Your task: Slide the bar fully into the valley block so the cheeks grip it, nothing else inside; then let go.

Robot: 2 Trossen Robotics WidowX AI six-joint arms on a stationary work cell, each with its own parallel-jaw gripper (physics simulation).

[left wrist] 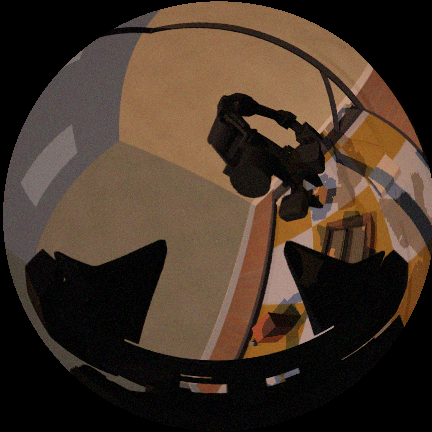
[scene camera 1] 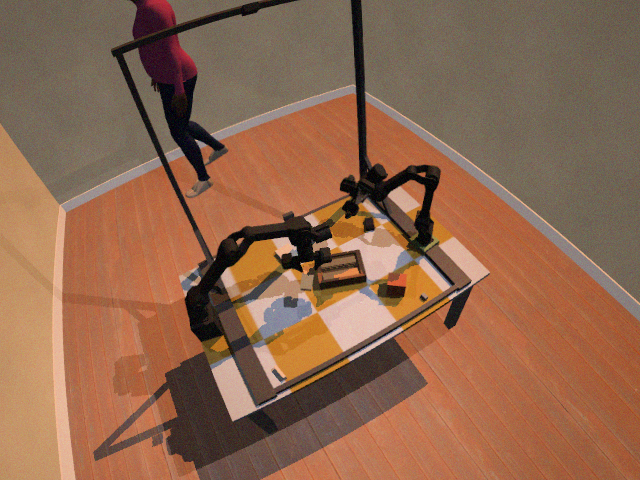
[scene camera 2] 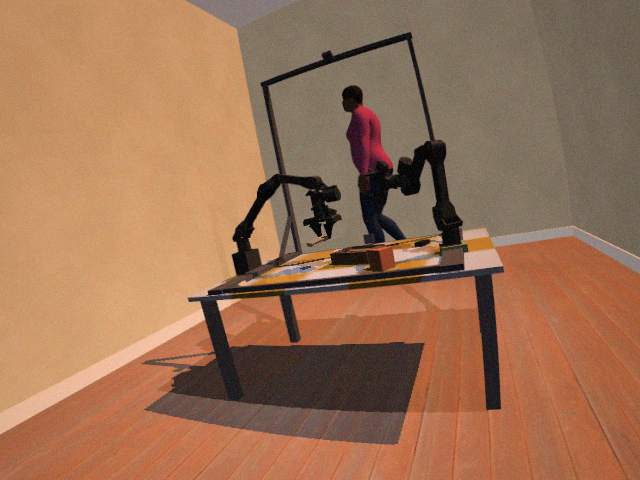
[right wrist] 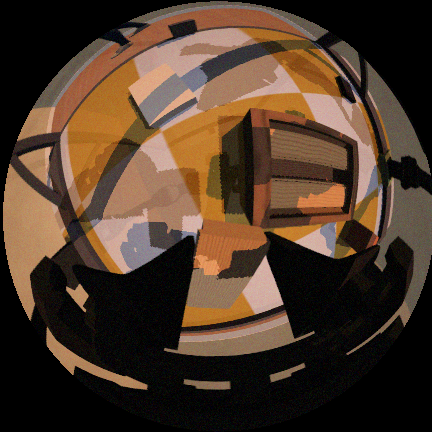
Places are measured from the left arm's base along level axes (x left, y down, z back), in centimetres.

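Pixels of known places: left gripper, fingertip midpoint: (left wrist: 227,247) (scene camera 1: 350,211) (scene camera 2: 363,185); right gripper, fingertip midpoint: (left wrist: 322,197) (scene camera 1: 308,271) (scene camera 2: 325,239) (right wrist: 229,239); left arm's base at its link origin: (scene camera 1: 424,239) (scene camera 2: 452,243) (right wrist: 389,167); right arm's base at its link origin: (left wrist: 300,130) (scene camera 1: 200,315) (scene camera 2: 244,251).
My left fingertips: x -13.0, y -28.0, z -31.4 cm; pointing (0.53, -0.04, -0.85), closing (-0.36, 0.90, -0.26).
Note:
For each thing: its top centre in the pictures, then the offset to it from my left fingertips.
- valley block at its top centre: (right wrist: 323,173) (left wrist: 341,260) (scene camera 1: 340,265) (scene camera 2: 357,248) dy +25.8, dx +1.1, dz -7.8 cm
- bar at its top centre: (right wrist: 218,292) (left wrist: 307,193) (scene camera 1: 307,275) (scene camera 2: 317,236) dy +17.8, dx +1.9, dz -23.9 cm
- red block at its top centre: (right wrist: 370,246) (left wrist: 262,327) (scene camera 2: 379,248) (scene camera 1: 397,279) dy +23.5, dx +22.8, dz +4.6 cm
- pale flat block at its top centre: (right wrist: 156,88) (left wrist: 383,171) (scene camera 1: 287,254) dy +28.9, dx -20.8, dz -20.7 cm
- small dark block at its top centre: (right wrist: 347,88) (scene camera 2: 422,241) (scene camera 1: 369,222) dy +29.2, dx -12.1, dz +19.8 cm
- small grey piece at its top centre: (scene camera 1: 424,295) dy +29.4, dx +33.4, dz +10.9 cm
The valley block (scene camera 1: 341,281) (scene camera 2: 346,257) (left wrist: 371,232) (right wrist: 259,170) is a brown framed box near the table's middle, with two ribbed cheeks and a dark channel between them; no object shows in the channel. My right gripper (scene camera 1: 308,259) (scene camera 2: 323,233) (left wrist: 322,197) (right wrist: 229,239) is shut on the bar (scene camera 1: 307,268) (scene camera 2: 316,240) (left wrist: 326,194) (right wrist: 225,250), a tan ribbed piece. It holds the bar above the table, beside the block's left end in scene camera 1. My left gripper (scene camera 1: 345,196) (scene camera 2: 376,181) (left wrist: 227,247) is open and empty, raised above the table's back right.
A red block (scene camera 1: 396,285) (scene camera 2: 381,258) (left wrist: 272,327) (right wrist: 357,235) stands right of the valley block in scene camera 1. A pale flat block (right wrist: 162,95) and a small dark block (scene camera 1: 368,224) (scene camera 2: 422,242) (right wrist: 345,89) lie farther back. A small grey piece (scene camera 1: 423,297) is near the front edge.

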